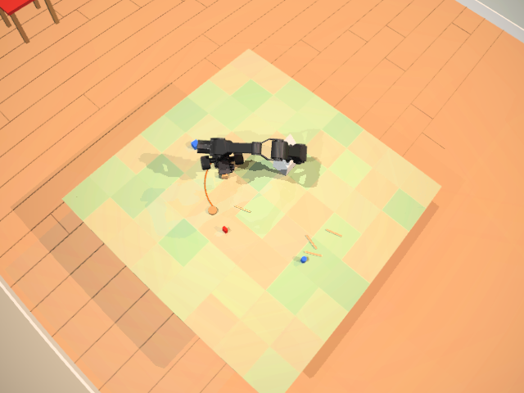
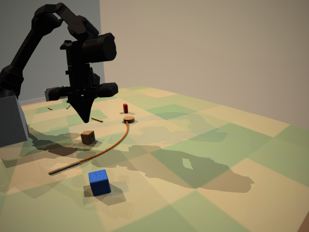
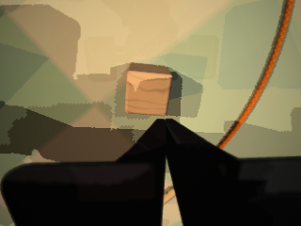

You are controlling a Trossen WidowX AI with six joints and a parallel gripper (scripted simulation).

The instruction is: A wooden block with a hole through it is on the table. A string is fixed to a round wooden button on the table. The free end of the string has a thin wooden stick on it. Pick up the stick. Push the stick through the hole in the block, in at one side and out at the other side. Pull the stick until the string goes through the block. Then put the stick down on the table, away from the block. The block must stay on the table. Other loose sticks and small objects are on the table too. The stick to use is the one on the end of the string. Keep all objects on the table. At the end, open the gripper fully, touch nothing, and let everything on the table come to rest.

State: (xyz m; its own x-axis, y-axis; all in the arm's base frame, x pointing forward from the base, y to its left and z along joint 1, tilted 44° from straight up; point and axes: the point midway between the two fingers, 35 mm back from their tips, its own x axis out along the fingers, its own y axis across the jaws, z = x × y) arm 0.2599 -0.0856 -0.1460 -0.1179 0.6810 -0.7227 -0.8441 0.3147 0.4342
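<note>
Right now my gripper tip is 50 mm above the wooden block and 10 mm to the right of it. Also, from my gripper tip: round wooden button (160 mm ahead, 110 mm to the left, 50 mm below); blue cube (210 mm to the right, 50 mm below, 10 mm behind); thin wooden stick (100 mm to the right, 60 mm below, 60 mm behind).
</note>
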